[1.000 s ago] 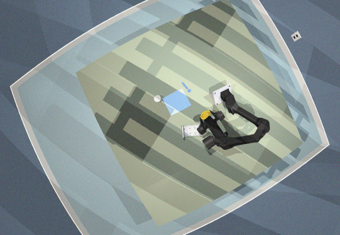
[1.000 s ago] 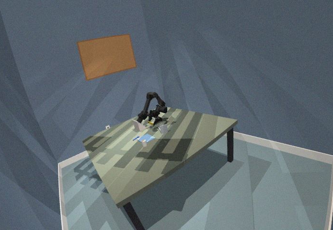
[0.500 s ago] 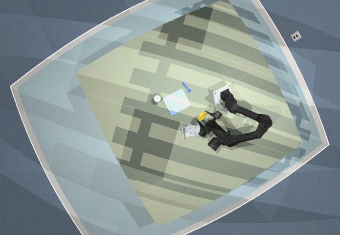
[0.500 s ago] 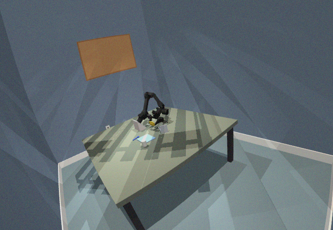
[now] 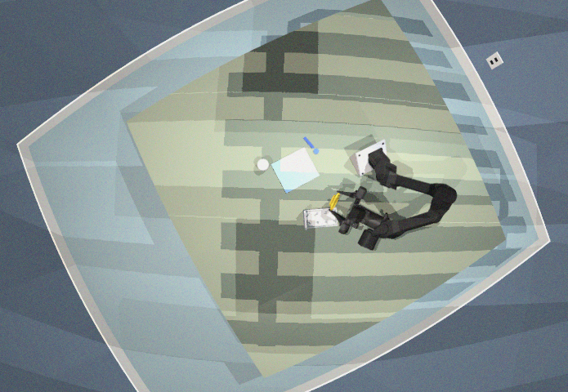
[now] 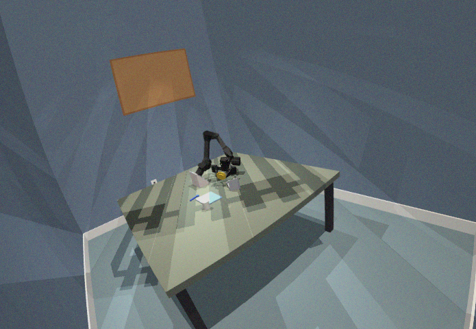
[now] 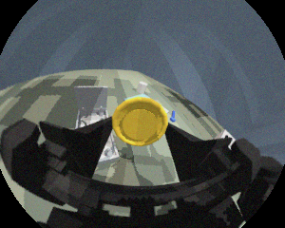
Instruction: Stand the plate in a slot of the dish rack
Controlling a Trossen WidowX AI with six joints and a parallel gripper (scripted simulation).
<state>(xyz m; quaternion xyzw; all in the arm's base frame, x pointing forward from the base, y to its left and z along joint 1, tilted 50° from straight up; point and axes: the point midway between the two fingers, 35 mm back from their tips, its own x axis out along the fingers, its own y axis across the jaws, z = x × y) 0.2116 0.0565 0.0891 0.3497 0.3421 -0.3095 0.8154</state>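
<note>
Right now my gripper tip is 70 mm short of the grey dish rack, 50 mm to the right of it and 60 mm above it. The rest, counted from my gripper tip: light blue mat (70 mm ahead, 170 mm to the right, 80 mm below); yellow plate (10 mm to the left); blue utensil (30 mm behind, 220 mm to the right, 80 mm below).
</note>
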